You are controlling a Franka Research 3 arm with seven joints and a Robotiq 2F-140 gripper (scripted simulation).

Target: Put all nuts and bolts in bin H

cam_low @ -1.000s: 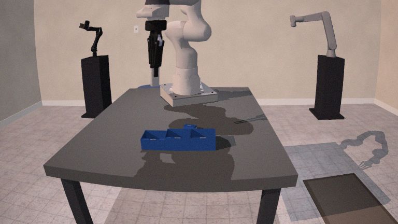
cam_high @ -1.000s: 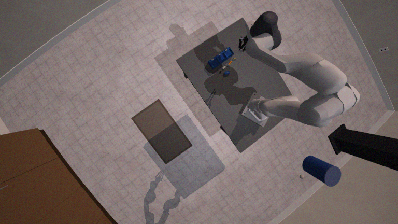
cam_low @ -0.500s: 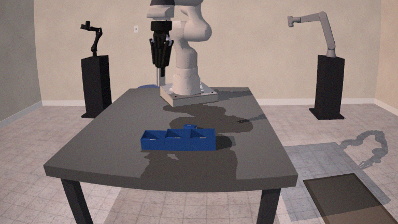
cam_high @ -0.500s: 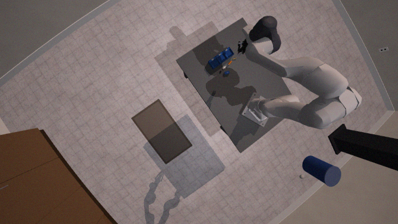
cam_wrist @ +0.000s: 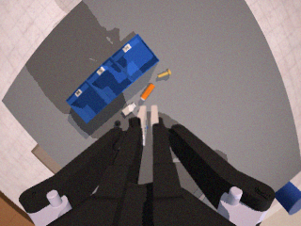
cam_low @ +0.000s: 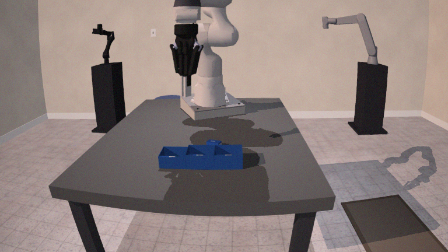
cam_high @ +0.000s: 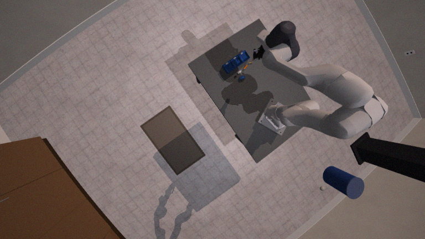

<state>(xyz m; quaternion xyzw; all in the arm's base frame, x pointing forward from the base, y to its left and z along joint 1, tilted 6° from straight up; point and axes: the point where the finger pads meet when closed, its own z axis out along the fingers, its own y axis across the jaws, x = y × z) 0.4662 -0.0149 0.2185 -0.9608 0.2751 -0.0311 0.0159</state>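
Right now the blue bin is 9 cm ahead of my hand, 5 cm to the left of it and 20 cm below it. From my hand the other things lie so: orange stick-like thing (22 cm below); then blue block (6 cm behind, 9 cm to the left, 22 cm below); then yellow bolt (1 cm ahead, 7 cm to the right, 22 cm below).
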